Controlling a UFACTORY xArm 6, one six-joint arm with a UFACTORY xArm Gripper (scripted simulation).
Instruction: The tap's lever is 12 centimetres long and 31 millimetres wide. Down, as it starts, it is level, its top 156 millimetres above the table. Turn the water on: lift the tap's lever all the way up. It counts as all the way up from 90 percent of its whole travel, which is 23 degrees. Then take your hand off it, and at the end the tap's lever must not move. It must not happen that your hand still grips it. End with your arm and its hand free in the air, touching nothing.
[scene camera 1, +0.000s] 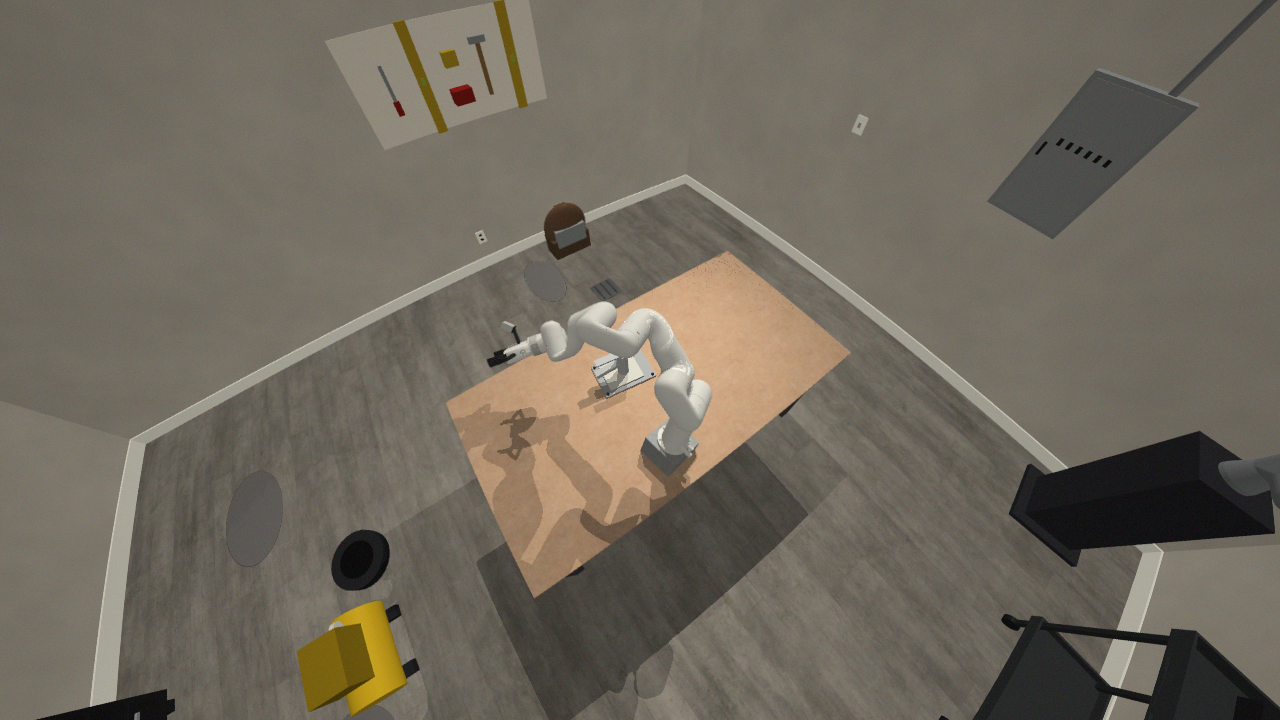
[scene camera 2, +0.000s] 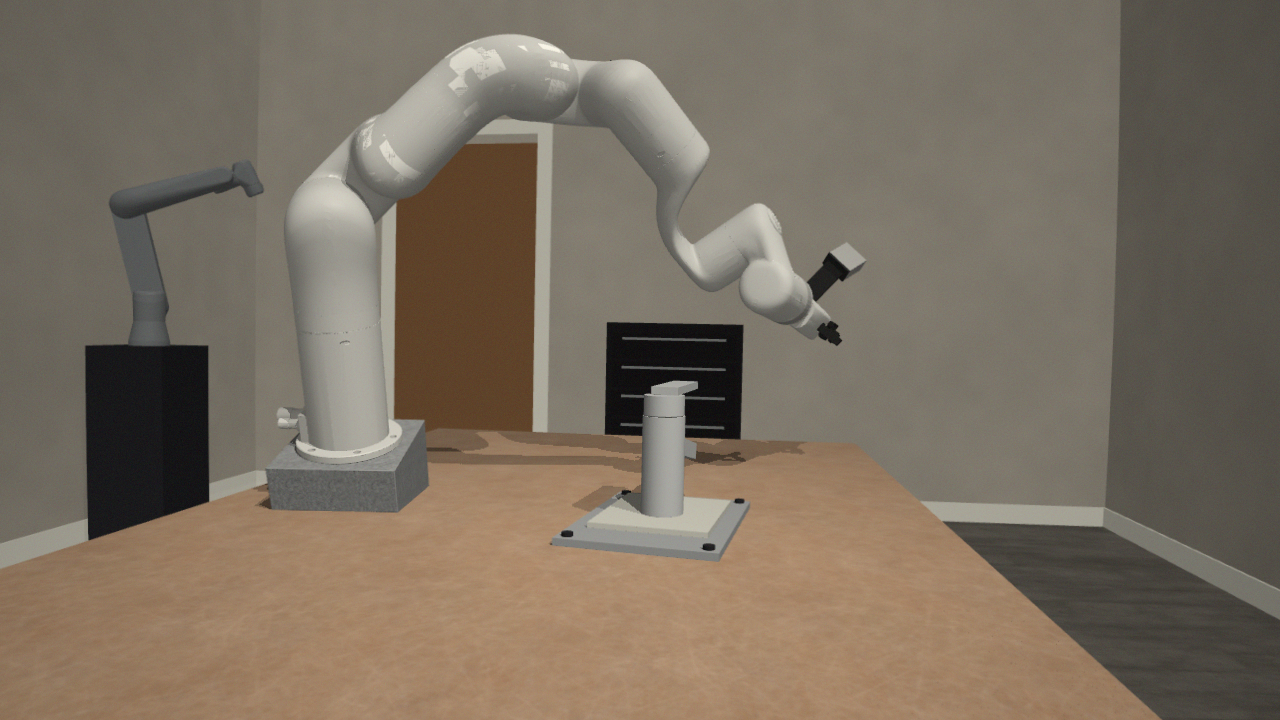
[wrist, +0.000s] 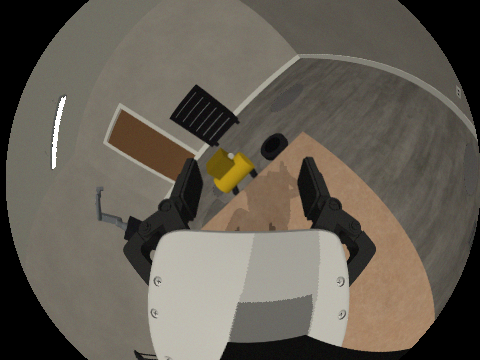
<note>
I see my gripper (scene camera 2: 810, 314) and a tap lever (scene camera 2: 666, 400).
My gripper also shows in scene camera 1 (scene camera 1: 491, 359) and in the wrist view (wrist: 250, 169).
</note>
